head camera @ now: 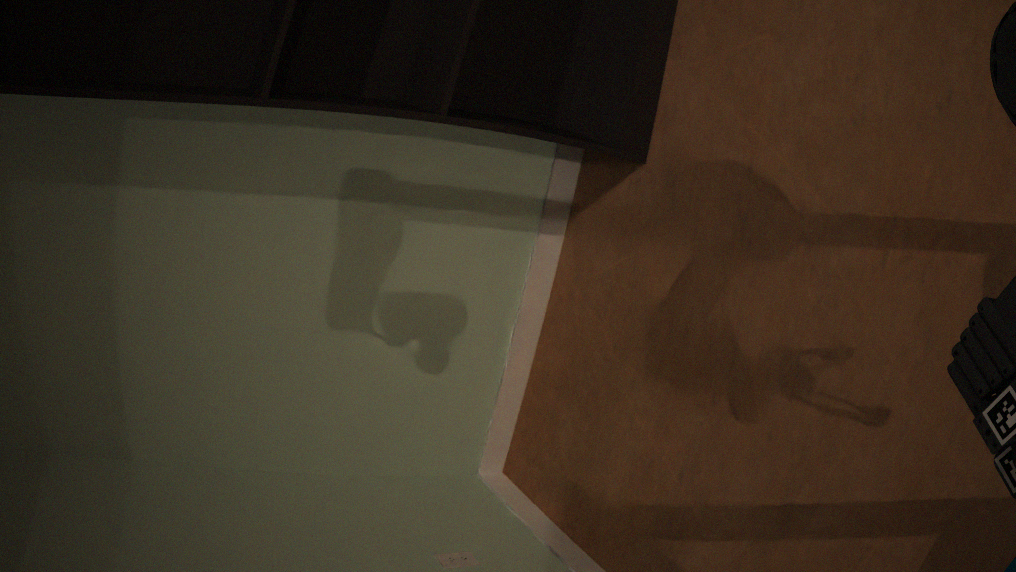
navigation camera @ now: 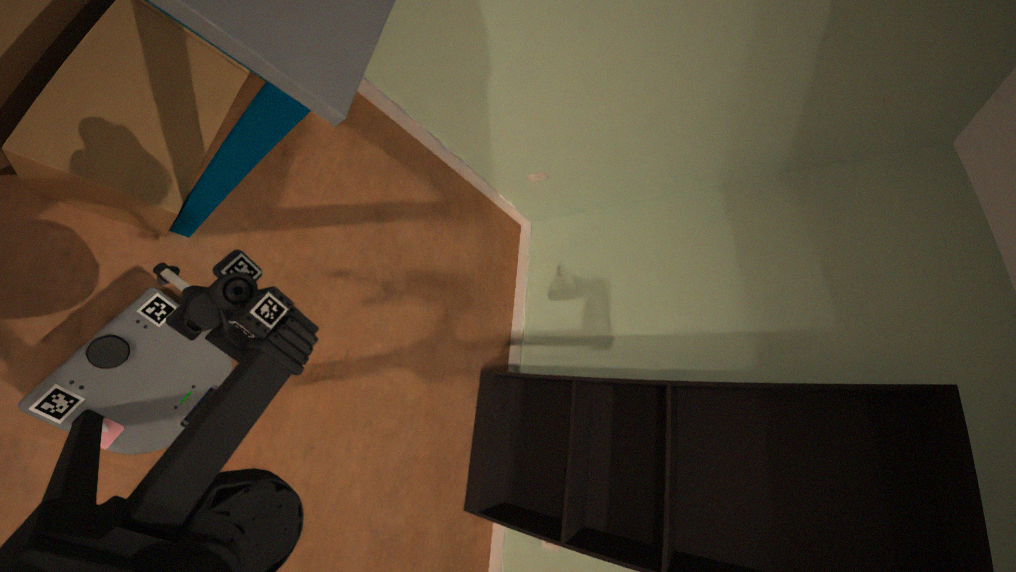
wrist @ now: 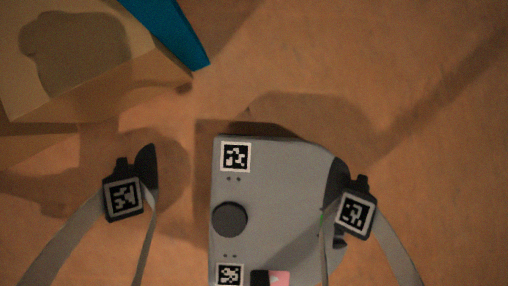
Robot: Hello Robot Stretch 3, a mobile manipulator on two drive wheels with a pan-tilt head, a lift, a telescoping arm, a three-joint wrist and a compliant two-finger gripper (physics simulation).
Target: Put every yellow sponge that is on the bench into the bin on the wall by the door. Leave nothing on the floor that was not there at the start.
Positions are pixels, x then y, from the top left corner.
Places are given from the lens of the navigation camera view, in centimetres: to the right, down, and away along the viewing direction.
my gripper (navigation camera: pixel 197 298): -58, 2, 53
bench (navigation camera: pixel 315 63): -21, -25, 32
dark shelf unit (navigation camera: pixel 676 468): 80, 87, 141
The marked spots on the bench and the dark shelf unit are 187 cm apart.
